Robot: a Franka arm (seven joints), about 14 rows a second.
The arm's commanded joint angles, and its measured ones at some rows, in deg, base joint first. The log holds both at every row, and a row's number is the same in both.
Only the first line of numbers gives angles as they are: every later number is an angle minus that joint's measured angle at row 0.
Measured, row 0:
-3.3, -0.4, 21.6, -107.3, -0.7, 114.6, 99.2
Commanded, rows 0 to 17:
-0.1, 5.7, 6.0, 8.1, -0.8, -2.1, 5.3
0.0, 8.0, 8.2, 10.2, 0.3, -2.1, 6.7
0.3, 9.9, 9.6, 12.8, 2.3, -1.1, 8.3
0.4, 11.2, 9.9, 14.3, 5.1, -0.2, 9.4
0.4, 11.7, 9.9, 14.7, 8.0, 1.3, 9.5
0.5, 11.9, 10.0, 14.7, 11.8, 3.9, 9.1
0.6, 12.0, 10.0, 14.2, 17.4, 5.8, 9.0
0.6, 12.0, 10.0, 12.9, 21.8, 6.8, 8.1
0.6, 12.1, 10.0, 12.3, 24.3, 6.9, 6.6
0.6, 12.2, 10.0, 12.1, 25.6, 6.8, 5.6
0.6, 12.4, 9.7, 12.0, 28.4, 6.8, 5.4
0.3, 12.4, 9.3, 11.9, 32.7, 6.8, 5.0
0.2, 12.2, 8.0, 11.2, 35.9, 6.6, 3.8
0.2, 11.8, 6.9, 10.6, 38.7, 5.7, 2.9
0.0, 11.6, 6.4, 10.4, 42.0, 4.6, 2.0
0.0, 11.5, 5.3, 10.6, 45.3, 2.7, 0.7
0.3, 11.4, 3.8, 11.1, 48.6, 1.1, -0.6
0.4, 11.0, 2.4, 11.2, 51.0, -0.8, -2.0
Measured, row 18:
0.1, 12.5, 4.7, 11.5, 46.2, 2.3, 0.6
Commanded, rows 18 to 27:
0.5, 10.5, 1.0, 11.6, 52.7, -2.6, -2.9
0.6, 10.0, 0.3, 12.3, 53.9, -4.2, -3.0
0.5, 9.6, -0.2, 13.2, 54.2, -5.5, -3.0
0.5, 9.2, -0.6, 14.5, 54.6, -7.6, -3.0
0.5, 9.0, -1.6, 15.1, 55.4, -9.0, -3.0
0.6, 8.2, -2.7, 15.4, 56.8, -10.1, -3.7
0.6, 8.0, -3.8, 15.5, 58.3, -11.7, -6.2
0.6, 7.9, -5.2, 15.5, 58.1, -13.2, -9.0
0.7, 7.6, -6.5, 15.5, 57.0, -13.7, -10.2
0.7, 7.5, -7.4, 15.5, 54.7, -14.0, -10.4
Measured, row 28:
0.1, 7.8, -5.1, 15.1, 56.0, -12.2, -8.1
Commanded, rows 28 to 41:
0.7, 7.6, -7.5, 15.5, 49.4, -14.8, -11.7
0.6, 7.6, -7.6, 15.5, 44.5, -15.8, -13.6
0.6, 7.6, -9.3, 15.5, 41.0, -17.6, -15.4
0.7, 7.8, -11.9, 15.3, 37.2, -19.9, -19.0
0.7, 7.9, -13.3, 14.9, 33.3, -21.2, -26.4
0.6, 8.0, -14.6, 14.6, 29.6, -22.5, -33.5
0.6, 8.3, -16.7, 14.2, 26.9, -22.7, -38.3
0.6, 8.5, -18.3, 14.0, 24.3, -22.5, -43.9
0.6, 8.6, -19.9, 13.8, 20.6, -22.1, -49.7
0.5, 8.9, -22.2, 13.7, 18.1, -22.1, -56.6
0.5, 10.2, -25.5, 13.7, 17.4, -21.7, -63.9
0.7, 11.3, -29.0, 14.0, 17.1, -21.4, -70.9
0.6, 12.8, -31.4, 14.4, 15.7, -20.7, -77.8
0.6, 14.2, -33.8, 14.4, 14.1, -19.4, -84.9
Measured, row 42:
0.0, 11.9, -30.4, 13.9, 16.5, -21.3, -74.7
